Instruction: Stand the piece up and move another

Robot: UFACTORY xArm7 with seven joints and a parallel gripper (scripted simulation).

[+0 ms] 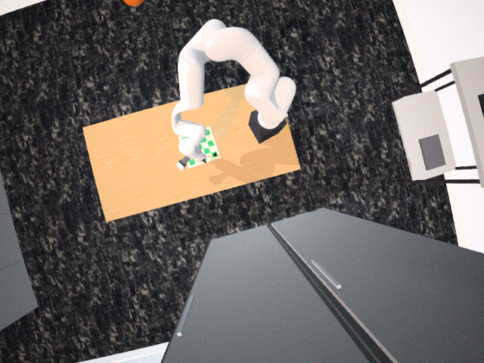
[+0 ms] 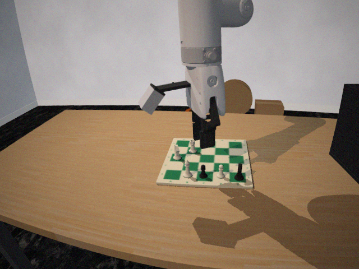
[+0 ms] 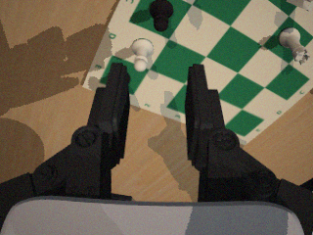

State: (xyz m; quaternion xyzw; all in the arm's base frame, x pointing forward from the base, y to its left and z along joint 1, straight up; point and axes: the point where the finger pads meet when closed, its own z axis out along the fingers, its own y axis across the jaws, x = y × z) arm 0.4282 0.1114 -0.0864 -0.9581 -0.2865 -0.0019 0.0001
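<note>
Now: the black pawn 10 cm below my hand. The rest, counted from my hand: chessboard (11 cm below, 8 cm to the right, 1 cm ahead); tall black piece (9 cm below, 8 cm behind); white pawn (10 cm below, 4 cm behind, 1 cm to the right).
</note>
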